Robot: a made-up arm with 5 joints.
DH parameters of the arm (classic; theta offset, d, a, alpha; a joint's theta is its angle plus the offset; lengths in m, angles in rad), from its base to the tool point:
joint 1: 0 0.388 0 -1.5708
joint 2: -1.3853 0 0.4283 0
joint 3: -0.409 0 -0.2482 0
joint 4: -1.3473 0 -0.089 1.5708
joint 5: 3.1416 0.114 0 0
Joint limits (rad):
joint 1: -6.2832..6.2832
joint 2: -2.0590..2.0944
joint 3: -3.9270..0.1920
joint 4: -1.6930..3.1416
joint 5: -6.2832..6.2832
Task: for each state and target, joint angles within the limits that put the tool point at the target. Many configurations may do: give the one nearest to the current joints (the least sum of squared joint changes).
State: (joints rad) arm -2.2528 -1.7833 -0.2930 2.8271 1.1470
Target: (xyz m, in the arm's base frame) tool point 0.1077 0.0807 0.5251
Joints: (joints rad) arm -2.4985 -1.2898 -0.4208 2.2630 1.1470
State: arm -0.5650 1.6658 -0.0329 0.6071 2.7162
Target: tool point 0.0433 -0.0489 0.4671
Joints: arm -0.8461 1.0465 0.1920 1.4824 2.7162
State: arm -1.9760 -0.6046 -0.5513 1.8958 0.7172
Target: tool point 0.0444 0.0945 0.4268
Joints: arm -2.0100 -1.0267 0.1051 1.6619 0.7172
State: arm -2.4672 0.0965 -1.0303 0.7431 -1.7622
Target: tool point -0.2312 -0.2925 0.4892
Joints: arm -2.2397 0.1413 -0.7299 0.8596 -1.7622
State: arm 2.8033 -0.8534 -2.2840 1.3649 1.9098
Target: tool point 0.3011 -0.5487 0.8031
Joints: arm 2.0727 -1.4324 -2.4833 1.3586 1.9098
